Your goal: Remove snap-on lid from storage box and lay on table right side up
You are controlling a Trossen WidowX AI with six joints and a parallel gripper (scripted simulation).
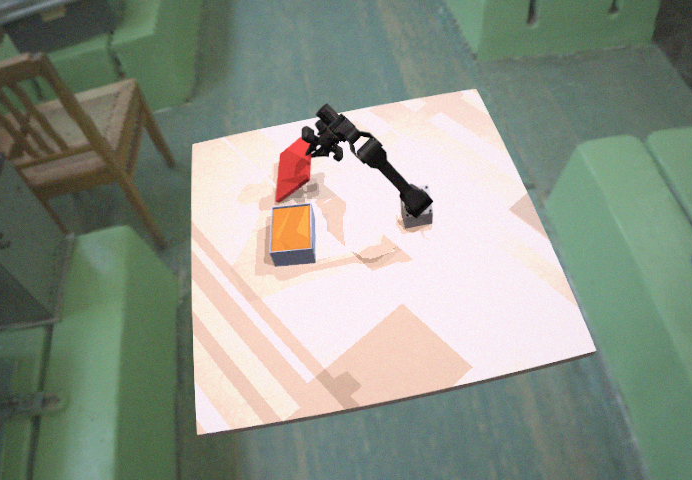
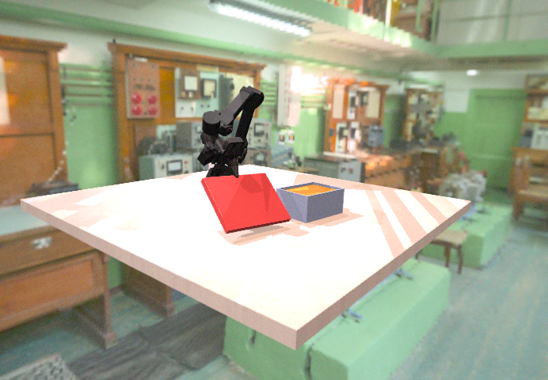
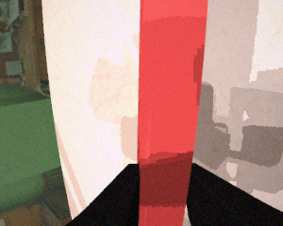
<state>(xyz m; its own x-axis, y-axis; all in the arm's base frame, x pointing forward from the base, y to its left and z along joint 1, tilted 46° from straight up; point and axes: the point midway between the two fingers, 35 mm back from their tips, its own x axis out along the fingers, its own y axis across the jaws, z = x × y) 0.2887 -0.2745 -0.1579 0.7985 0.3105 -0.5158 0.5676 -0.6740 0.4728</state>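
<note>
The flat red lid lies 6 cm ahead of my gripper tip, 2 cm to the right of it and 5 cm below it. From my gripper tip the other things lie so: grey-blue storage box (13 cm ahead, 27 cm to the left, 10 cm below).
</note>
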